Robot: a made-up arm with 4 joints. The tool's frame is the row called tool.
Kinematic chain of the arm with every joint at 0, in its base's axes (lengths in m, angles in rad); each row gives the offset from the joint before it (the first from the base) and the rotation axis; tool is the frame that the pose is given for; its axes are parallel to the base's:
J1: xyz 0 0 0.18 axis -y
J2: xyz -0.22 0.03 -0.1 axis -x
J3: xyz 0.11 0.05 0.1 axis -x
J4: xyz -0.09 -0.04 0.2 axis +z
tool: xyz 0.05 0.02 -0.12
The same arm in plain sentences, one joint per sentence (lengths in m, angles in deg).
The arm has four revolute joints in a row. What follows holds with every joint at zero, and every direction is one of the base frame's. Joint 1 is mounted 0.18 m along +z from the base frame's origin and rotates about -y. Joint 2 is mounted 0.22 m along -x and 0.03 m along +y and 0.1 m along -z from joint 1 and rotates about -x. Joint 3 is mounted 0.11 m along +x and 0.05 m along +y and 0.1 m along +z from joint 2 and rotates about -x. Joint 4 is mounted 0.09 m along -x and 0.04 m along -y and 0.2 m along +z from joint 3 and rotates about +z. The tool frame, which is the frame that the pose is given for, is mounted 0.05 m along +x and 0.02 m along +y and 0.12 m along -z from joint 4; its axes are parallel to the base frame's.
